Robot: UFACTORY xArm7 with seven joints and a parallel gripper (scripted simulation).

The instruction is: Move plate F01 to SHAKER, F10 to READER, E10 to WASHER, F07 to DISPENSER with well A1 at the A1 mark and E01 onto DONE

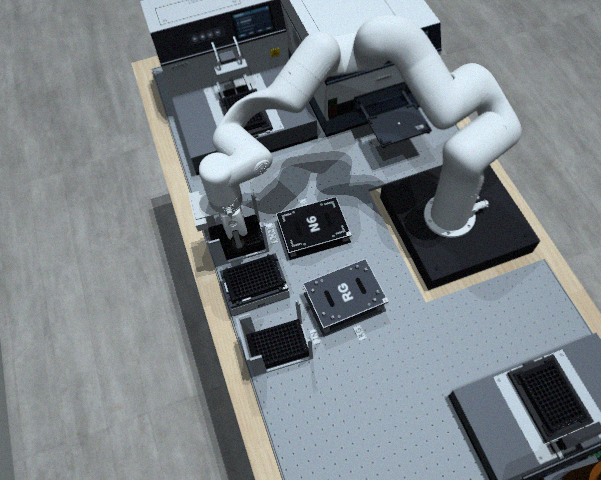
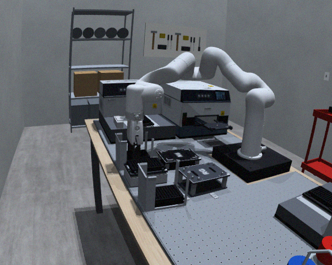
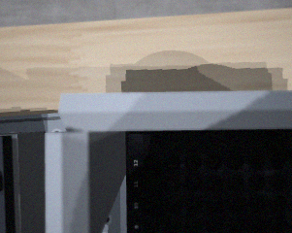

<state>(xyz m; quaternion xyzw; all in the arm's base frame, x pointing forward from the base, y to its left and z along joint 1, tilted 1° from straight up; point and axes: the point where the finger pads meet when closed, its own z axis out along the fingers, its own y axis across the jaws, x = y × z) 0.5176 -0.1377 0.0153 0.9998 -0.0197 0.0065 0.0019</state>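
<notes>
Right now my hand is 90 mm past the done label and 50 mm above it. The rest, counted from my hand: regrip nest RG: 200 mm behind, 250 mm to the left; recovery nest N6: 190 mm behind, 40 mm to the left, 20 mm below.
</notes>
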